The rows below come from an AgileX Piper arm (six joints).
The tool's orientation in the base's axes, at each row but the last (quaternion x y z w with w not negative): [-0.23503 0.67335 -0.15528 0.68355]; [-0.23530 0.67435 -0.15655 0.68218]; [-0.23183 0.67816 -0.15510 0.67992]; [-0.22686 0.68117 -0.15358 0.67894]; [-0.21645 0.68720 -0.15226 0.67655]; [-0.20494 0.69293 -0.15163 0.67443]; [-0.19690 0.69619 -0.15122 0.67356]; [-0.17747 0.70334 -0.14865 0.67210]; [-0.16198 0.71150 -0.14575 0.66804]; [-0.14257 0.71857 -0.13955 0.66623]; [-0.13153 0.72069 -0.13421 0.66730]
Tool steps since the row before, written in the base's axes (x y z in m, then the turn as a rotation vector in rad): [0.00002 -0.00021 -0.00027 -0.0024 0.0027 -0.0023]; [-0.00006 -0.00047 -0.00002 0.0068 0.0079 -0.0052]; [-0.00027 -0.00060 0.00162 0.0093 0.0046 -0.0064]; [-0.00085 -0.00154 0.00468 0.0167 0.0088 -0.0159]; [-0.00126 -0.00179 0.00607 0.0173 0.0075 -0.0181]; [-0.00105 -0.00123 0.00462 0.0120 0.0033 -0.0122]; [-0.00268 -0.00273 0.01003 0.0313 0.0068 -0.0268]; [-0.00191 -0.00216 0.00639 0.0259 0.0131 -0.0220]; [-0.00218 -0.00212 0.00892 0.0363 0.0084 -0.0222]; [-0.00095 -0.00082 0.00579 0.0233 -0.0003 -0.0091]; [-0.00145 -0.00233 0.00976 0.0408 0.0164 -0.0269]
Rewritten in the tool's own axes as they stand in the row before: [0.00034 -0.00004 0.00000 0.0004 0.0037 -0.0020]; [0.00026 -0.00038 -0.00011 0.0005 0.0087 0.0077]; [-0.00107 -0.00133 -0.00038 0.0033 0.0063 0.0099]; [-0.00323 -0.00364 -0.00114 0.0095 0.0140 0.0180]; [-0.00435 -0.00447 -0.00164 0.0120 0.0140 0.0185]; [-0.00342 -0.00323 -0.00133 0.0090 0.0079 0.0127]; [-0.00746 -0.00698 -0.00329 0.0198 0.0165 0.0328]; [-0.00467 -0.00469 -0.00230 0.0129 0.0203 0.0274]; [-0.00704 -0.00562 -0.00277 0.0145 0.0157 0.0377]; [-0.00492 -0.00300 -0.00136 0.0068 0.0028 0.0239]; [-0.00808 -0.00575 -0.00212 0.0158 0.0247 0.0424]
